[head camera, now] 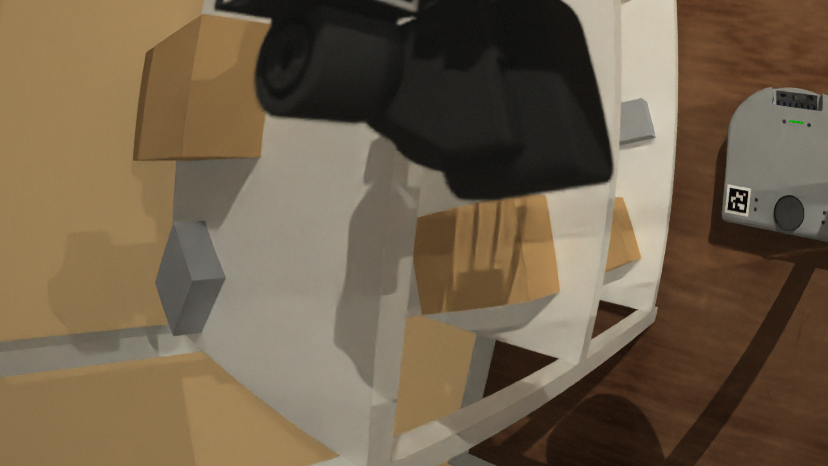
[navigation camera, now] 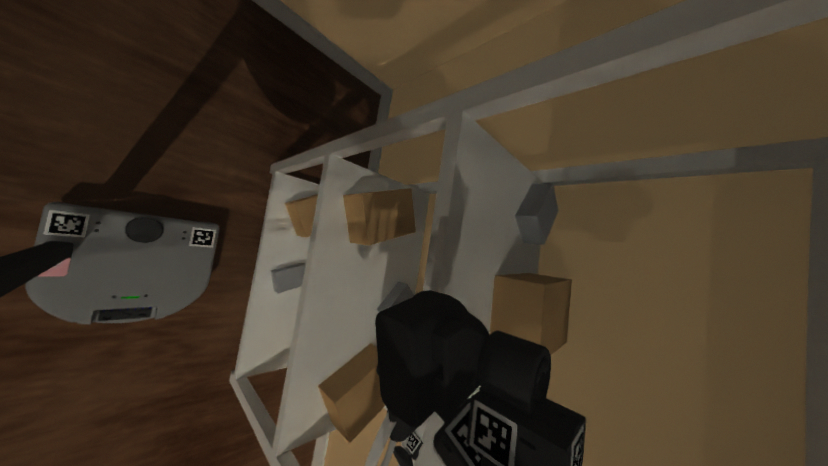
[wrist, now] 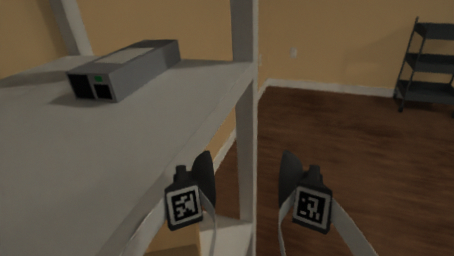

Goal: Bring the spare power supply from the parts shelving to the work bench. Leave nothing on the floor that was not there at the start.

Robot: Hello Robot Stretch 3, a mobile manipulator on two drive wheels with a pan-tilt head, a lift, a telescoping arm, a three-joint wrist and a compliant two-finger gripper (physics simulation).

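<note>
A grey power supply (wrist: 142, 74) with a green mark and dark openings on its near end lies flat on a board of the white shelving (head camera: 289, 243) (navigation camera: 475, 202) (wrist: 100, 150), upper left in the wrist view. My gripper (wrist: 246, 169) is open, with nothing between its fingers. It is right of and below the power supply, apart from it, near the board's front edge and a post. The black wrist hides most of the gripper in the navigation view; the fingers do not show in the head view. The work bench cannot be made out.
Brown boxes (head camera: 223, 92) (navigation camera: 379, 214) stand on the shelving. A grey box (head camera: 194, 277) (navigation camera: 535, 214) lies on its upper board, another grey box (head camera: 636, 121) (navigation camera: 288, 277) lower. My base (head camera: 764, 156) (navigation camera: 144, 260) is beside it. A dark rack (wrist: 432, 94) stands far right by the wall.
</note>
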